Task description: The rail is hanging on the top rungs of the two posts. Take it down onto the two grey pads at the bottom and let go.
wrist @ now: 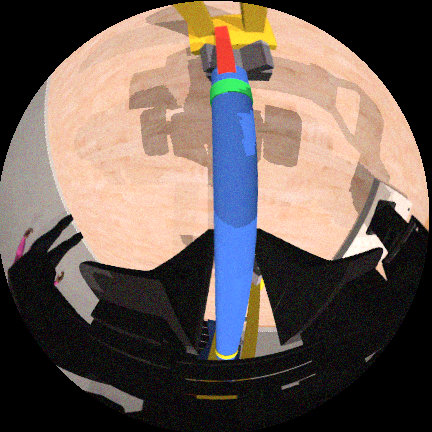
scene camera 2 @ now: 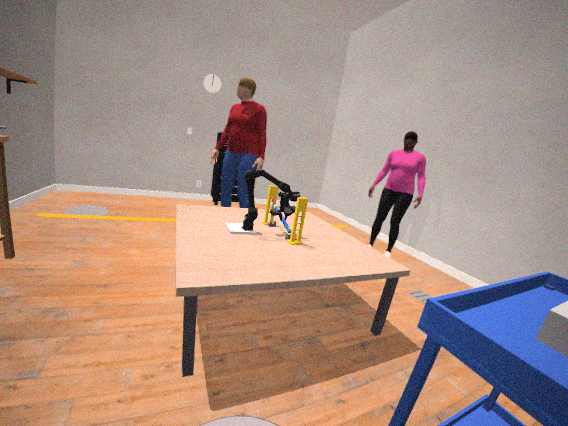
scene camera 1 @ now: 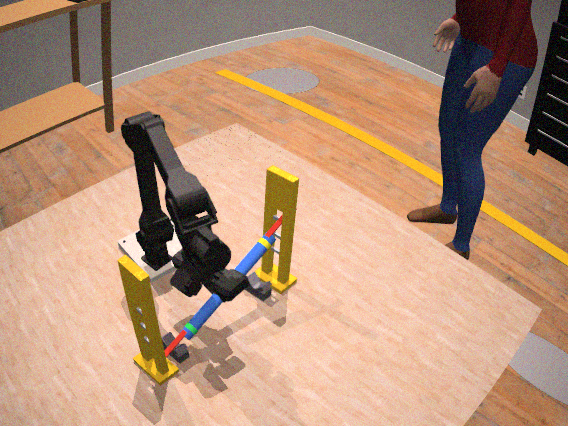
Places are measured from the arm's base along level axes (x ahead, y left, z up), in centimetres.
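Where they show: gripper, fingertip midpoint: (wrist: pixel 233 234) (scene camera 2: pixel 283 220) (scene camera 1: pixel 220 298); arm's base, origin of the base link: (wrist: pixel 381 217) (scene camera 2: pixel 247 229) (scene camera 1: pixel 156 258).
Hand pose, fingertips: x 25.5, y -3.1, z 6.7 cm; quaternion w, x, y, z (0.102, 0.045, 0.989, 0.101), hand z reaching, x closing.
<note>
Each offset is from my fingertips to the top centre of the thing. "pt": to the spot under its first point. Level surfaces: height alone.
The rail (scene camera 1: pixel 204 311) (wrist: pixel 235 165) is a blue bar with red ends, a green band and a yellow band. It spans between the near yellow post @(dx -1.6, dy -20.4, dz +21.5 cm) (scene camera 1: pixel 136 290) (scene camera 2: pixel 300 212) and the far yellow post @(pt dx +0.3, dy +18.6, dz +17.7 cm) (scene camera 1: pixel 281 192) (scene camera 2: pixel 272 194), above the pads. Its far red end is near the far post's top rung; whether either end touches a rung is unclear. My gripper (scene camera 1: pixel 229 286) (wrist: pixel 233 234) is shut on the rail's blue middle, one finger on each side. One grey pad @(dx -0.6, dy +13.4, dz -4.1 cm) (scene camera 1: pixel 259 287) lies by the far post, the other grey pad @(dx -1.4, dy -14.2, dz -4.1 cm) (scene camera 1: pixel 176 349) (wrist: pixel 257 61) by the near post.
The posts stand on the wooden table @(dz -8.5 cm) (scene camera 1: pixel 400 325) (scene camera 2: pixel 240 260), on yellow feet close to the pads. The arm's white base plate (scene camera 1: pixel 131 244) (scene camera 2: pixel 235 228) is behind the rail. People stand beyond the table, and a blue cart (scene camera 2: pixel 430 312) is at the right in scene camera 2.
</note>
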